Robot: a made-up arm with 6 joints.
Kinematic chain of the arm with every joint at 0, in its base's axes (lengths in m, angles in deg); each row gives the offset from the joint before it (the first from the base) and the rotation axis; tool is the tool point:
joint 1: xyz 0 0 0.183 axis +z
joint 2: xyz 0 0.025 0 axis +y
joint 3: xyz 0 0 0.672 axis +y
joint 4: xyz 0 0 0.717 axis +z
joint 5: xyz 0 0 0 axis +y
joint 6: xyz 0 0 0.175 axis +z
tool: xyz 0 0 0
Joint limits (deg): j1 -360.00..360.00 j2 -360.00..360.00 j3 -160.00..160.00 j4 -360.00..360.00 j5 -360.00..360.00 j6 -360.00..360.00
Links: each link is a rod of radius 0.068 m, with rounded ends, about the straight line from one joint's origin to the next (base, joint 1, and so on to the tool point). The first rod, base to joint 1, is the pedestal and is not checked.
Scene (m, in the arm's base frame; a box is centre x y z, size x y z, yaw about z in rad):
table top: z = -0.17
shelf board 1: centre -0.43 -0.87 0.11 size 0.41 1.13 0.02 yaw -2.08
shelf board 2: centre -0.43 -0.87 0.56 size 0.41 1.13 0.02 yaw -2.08
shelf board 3: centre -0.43 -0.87 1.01 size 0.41 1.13 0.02 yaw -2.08
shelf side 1: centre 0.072 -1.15 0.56 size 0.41 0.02 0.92 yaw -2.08
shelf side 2: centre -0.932 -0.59 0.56 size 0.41 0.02 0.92 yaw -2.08
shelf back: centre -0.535 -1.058 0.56 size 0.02 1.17 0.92 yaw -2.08
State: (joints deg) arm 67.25 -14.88 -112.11 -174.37 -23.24 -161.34
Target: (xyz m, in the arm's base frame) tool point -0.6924 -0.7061 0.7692
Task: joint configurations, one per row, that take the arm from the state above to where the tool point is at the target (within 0.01 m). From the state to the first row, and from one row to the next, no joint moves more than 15 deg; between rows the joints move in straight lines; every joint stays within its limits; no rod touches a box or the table.
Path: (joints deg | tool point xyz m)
1: 68.83 -1.95 -125.35 -174.57 -22.85 -161.34 | -0.3047 -0.6997 0.3762
2: 70.42 10.98 -138.59 -174.78 -22.45 -161.34 | -0.2333 -0.5631 0.3591
3: 59.72 15.64 -132.88 -173.78 -23.74 -161.34 | -0.3462 -0.5283 0.4909
4: 49.03 20.29 -127.18 -172.79 -25.02 -161.34 | -0.4364 -0.4503 0.6292
5: 38.34 24.94 -121.47 -171.79 -26.30 -161.34 | -0.4879 -0.3399 0.7692
6: 41.41 13.37 -111.04 -172.20 -26.19 -161.34 | -0.5642 -0.4503 0.7960
7: 44.48 1.80 -100.61 -172.62 -26.09 -161.34 | -0.6341 -0.5738 0.7962
8: 47.55 -9.77 -90.18 -173.03 -25.98 -161.34 | -0.6924 -0.7061 0.7691

